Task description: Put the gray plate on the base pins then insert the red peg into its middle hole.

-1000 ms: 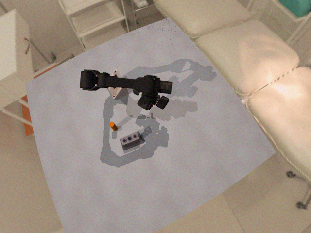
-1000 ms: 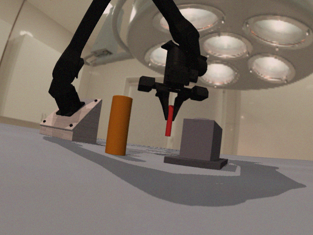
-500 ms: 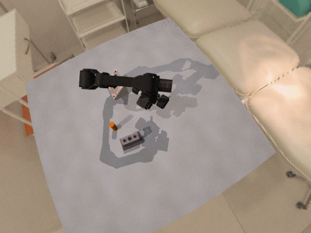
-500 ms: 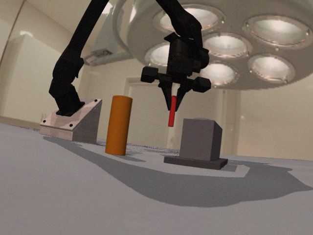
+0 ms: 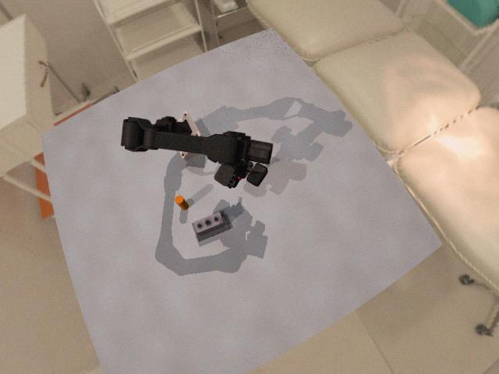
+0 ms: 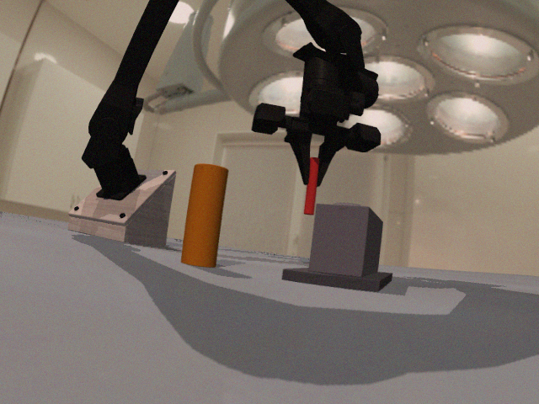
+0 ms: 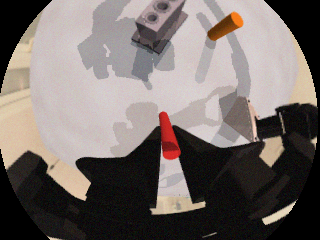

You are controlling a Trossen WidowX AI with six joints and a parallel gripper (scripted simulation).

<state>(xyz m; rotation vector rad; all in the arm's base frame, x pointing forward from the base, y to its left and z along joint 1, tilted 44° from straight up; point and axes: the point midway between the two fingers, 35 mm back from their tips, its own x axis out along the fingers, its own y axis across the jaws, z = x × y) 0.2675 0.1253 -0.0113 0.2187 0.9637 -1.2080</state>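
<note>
Now: the gray plate 160 mm to the right of my gripper tip, 90 mm ahead of it and 70 mm below it. Round my gripper tip: red peg: right at my gripper tip; then orange cylinder: 220 mm to the right, 70 mm below, 30 mm behind; then dark base: 160 mm to the right, 100 mm below, 90 mm ahead.
</note>
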